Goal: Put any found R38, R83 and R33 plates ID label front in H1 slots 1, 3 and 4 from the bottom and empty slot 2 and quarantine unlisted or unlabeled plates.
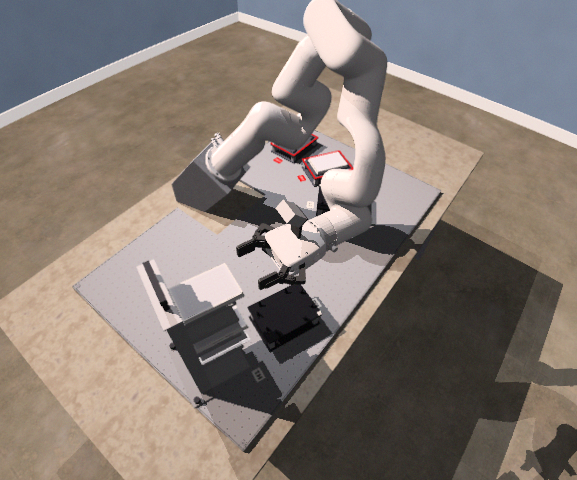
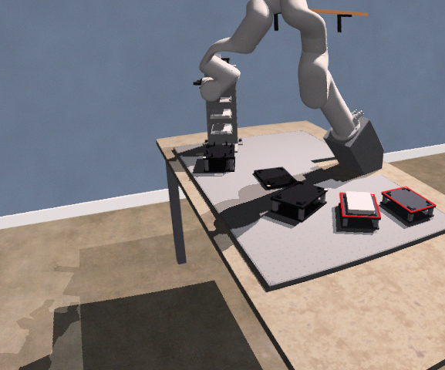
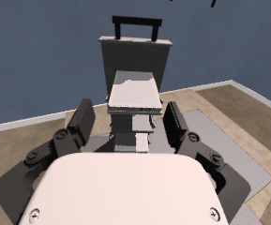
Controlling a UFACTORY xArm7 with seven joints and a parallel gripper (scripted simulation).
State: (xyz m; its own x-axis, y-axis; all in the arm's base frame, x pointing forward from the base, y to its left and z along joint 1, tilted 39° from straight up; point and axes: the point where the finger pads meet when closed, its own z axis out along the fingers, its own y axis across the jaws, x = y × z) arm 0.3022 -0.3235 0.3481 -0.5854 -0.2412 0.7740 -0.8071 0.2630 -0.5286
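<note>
The pale plate lies 20 mm behind my hand, 100 mm to the right of it and 240 mm below it. From my hand the other things lie so: plate hotel H1: 20 mm behind, 180 mm to the right, 150 mm below; H1 deck label: 80 mm ahead, 60 mm to the right, 340 mm below; RG deck label: 10 mm ahead, 190 mm to the left, 340 mm below.
</note>
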